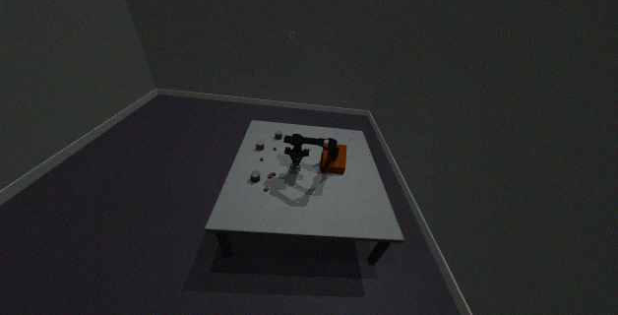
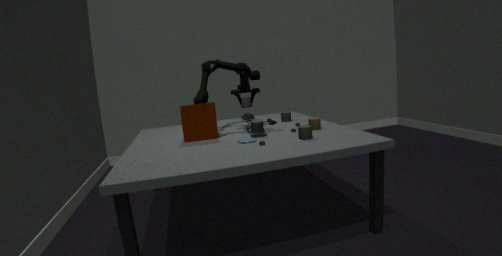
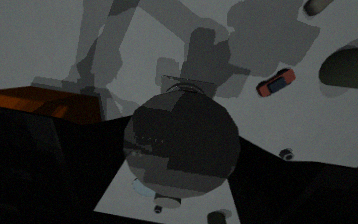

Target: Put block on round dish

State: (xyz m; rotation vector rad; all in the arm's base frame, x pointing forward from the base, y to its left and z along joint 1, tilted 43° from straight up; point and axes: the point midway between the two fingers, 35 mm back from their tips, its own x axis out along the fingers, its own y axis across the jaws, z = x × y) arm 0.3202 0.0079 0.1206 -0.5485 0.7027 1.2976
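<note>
My gripper tip is now 8 cm above the dark grey block and 1 cm to the left of it. From my gripper tip the other things lie so: small balance (13 cm to the right, 13 cm below, 2 cm behind); then grey cup (2 cm to the left, 1 cm above); then red toy car (19 cm ahead, 15 cm below, 2 cm to the left).
</note>
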